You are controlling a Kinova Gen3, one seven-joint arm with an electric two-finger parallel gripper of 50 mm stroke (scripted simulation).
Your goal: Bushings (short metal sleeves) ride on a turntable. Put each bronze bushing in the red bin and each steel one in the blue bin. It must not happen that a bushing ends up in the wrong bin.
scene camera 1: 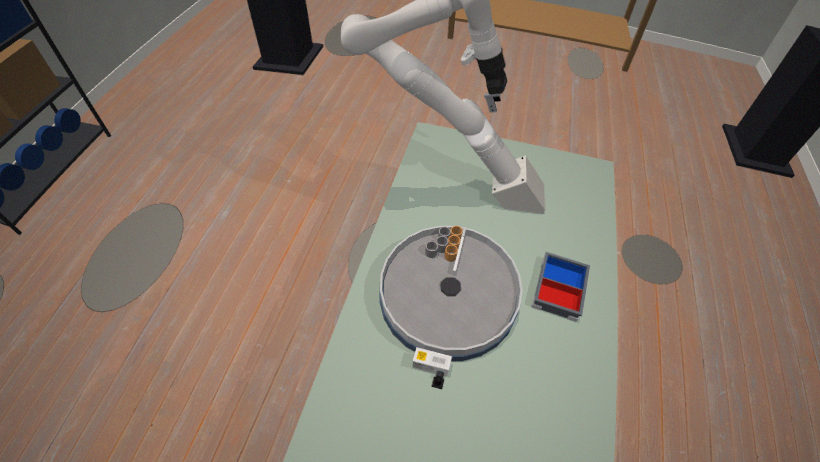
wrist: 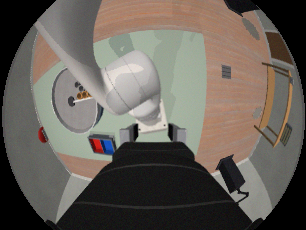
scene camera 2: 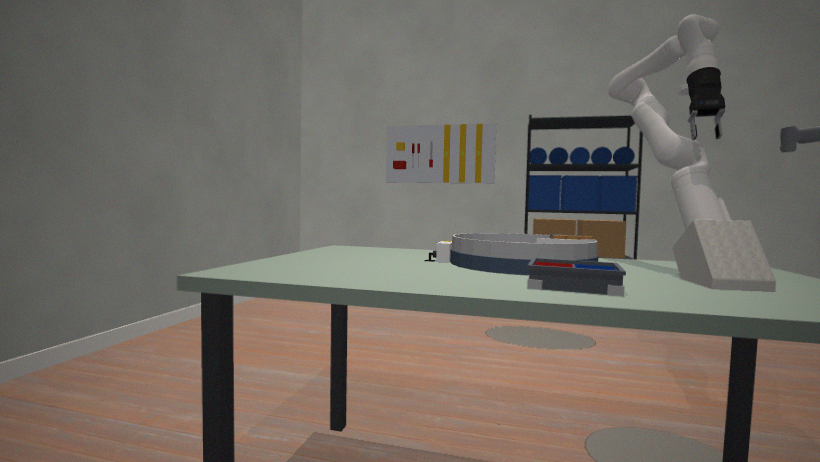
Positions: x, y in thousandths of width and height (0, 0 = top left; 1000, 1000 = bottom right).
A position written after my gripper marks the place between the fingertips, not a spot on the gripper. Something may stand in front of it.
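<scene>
You'd find my gripper (scene camera 2: 862, 298) there, and it's in scene camera 1 (scene camera 1: 604, 231) and the wrist view (wrist: 502, 563) as well. There's a grey turntable (scene camera 1: 553, 674), and I can see a two-part bin (scene camera 2: 740, 603) too.
</scene>
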